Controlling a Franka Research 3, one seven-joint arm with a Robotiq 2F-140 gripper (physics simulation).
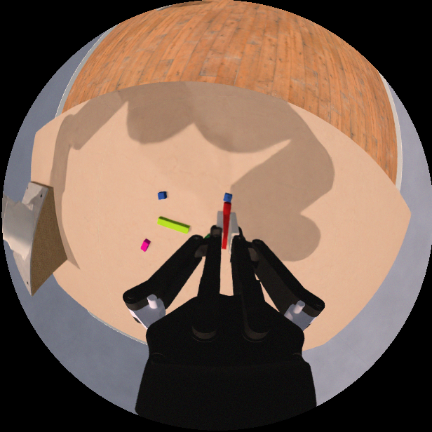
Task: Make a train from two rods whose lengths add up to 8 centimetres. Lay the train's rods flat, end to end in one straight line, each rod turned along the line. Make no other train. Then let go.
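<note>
My gripper point(225, 220) is shut on a long red rod point(226, 224), which points away from me between the fingertips. A small blue rod point(228, 197) shows right at the far end of the red rod; the frame does not tell whether they touch. Another small blue rod point(162, 195) lies to the left. A long lime-green rod point(173, 225) lies left of the gripper, turned at a slant. A small magenta rod point(145, 245) lies further left and nearer. A bit of a darker green thing point(207, 237) shows beside the left finger, mostly hidden.
The rods lie on a beige table top point(110, 170). A pale robot base mount point(42, 240) with a brown face stands at the left edge. The arm's shadow falls over the far and right parts of the table. A wooden floor point(225, 50) lies beyond the far edge.
</note>
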